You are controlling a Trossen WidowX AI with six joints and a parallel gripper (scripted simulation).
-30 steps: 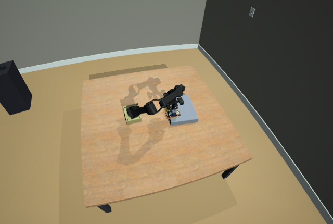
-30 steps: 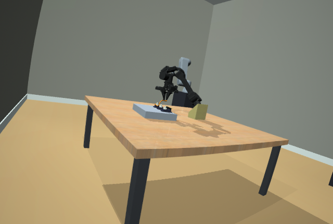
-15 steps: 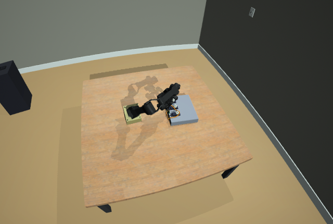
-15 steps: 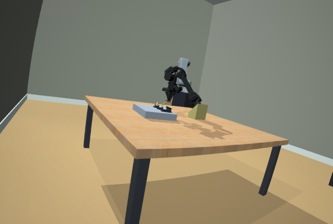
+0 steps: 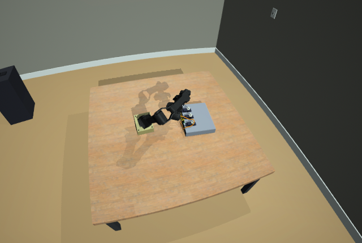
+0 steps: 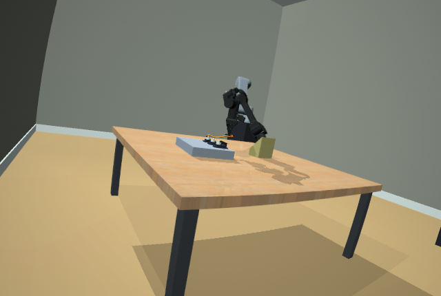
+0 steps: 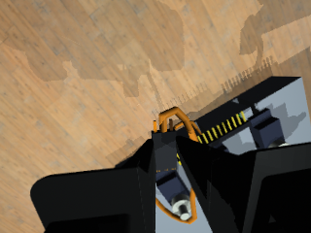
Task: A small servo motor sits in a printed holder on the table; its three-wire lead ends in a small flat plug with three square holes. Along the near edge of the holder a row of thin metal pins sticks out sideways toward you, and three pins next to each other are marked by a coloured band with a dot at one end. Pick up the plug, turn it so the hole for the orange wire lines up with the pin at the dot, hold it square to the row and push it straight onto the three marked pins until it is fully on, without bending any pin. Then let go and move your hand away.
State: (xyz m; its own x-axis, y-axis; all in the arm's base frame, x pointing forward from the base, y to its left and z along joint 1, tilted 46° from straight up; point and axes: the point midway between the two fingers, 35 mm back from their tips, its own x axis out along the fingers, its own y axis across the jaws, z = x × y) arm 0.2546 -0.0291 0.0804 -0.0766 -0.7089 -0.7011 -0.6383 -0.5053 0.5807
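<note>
Now: gripper tip 5 cm short of the yellow band, 4 cm above it and 1 cm to the left of it. Also, from my gripper tip: grey printed holder 22 cm ahead, 9 cm below, 1 cm to the right.
</note>
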